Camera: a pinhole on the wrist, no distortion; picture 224 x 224 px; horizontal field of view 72.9 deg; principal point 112.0 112.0 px. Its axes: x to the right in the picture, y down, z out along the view. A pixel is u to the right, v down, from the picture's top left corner.
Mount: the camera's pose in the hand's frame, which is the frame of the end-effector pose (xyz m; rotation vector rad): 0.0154 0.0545 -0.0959 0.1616 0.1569 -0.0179
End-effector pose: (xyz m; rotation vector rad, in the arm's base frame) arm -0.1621 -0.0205 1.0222 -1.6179 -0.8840 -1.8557
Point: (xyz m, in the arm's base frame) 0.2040 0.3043 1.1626
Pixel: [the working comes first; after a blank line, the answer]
In the camera's frame: -0.0149 0.1217 0.5828

108 144
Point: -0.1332 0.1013 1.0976
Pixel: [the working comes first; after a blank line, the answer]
In the camera's frame: 0.0253 -0.0652 0.2327

128 70
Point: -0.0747 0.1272 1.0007
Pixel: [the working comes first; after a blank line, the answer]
In the camera's frame: -0.0852 -0.0470 0.2636

63 85
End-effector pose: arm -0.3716 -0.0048 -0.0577 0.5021 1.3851 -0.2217
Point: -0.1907 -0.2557 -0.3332
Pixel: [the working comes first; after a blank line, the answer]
In the camera's frame: 0.1953 -0.1872 0.4144

183 44
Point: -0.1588 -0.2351 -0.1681
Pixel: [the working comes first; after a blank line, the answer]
In the camera's frame: 0.0395 -0.1206 0.4146

126 68
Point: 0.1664 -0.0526 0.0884
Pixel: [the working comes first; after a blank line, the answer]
In the camera's frame: -0.1598 0.2610 0.5540

68 183
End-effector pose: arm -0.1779 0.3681 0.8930 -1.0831 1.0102 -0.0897
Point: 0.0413 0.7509 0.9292
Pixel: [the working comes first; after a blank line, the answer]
In the camera's frame: -0.1901 0.1058 0.4863

53 145
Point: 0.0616 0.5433 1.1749
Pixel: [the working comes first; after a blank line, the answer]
In the camera's frame: -0.2098 -0.2101 0.4254

37 37
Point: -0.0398 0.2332 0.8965
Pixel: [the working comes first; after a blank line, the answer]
In the camera's frame: 0.1141 -0.1577 0.1492

outside the picture
